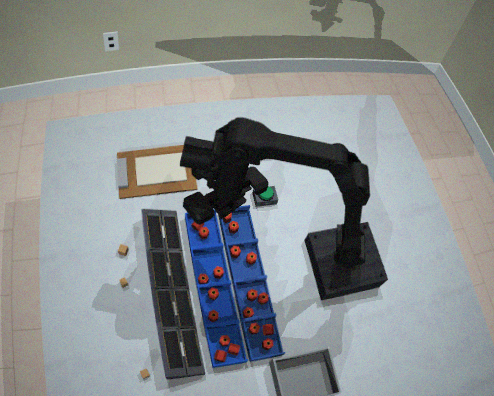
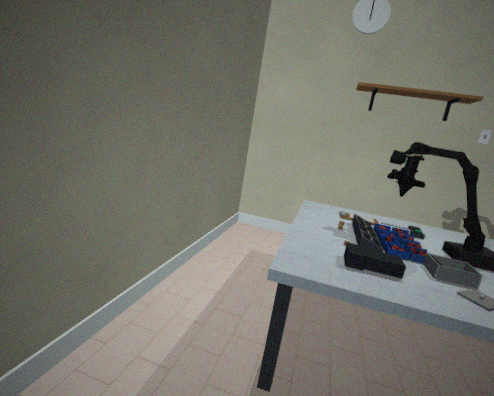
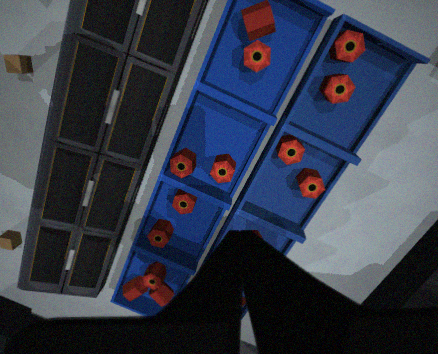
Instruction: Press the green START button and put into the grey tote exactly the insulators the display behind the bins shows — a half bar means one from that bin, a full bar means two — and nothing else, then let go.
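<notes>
My gripper (image 2: 405, 192) (image 3: 239, 241) is shut and empty. It hangs high above the far end of the two blue bin rows (image 1: 206, 256) (image 2: 416, 256) (image 3: 217, 130). Each compartment holds red hexagonal insulators (image 1: 234, 226) (image 3: 257, 55), mostly two apiece. The green START button (image 1: 266, 193) (image 2: 416, 231) sits on its grey box just past the bins, beside the arm. The dark display panel (image 1: 154, 236) (image 2: 365, 235) (image 3: 88, 98) lies along the left of the bins; its cells look dark. The grey tote (image 1: 300, 358) (image 2: 435, 265) stands empty at the near end.
Plain red blocks (image 1: 220, 355) (image 3: 257, 19) lie among the insulators in some compartments. A brown clipboard (image 1: 127, 173) lies beyond the display. Small tan cubes (image 1: 123, 249) lie left of it. The arm's base (image 1: 345, 259) stands right of the bins.
</notes>
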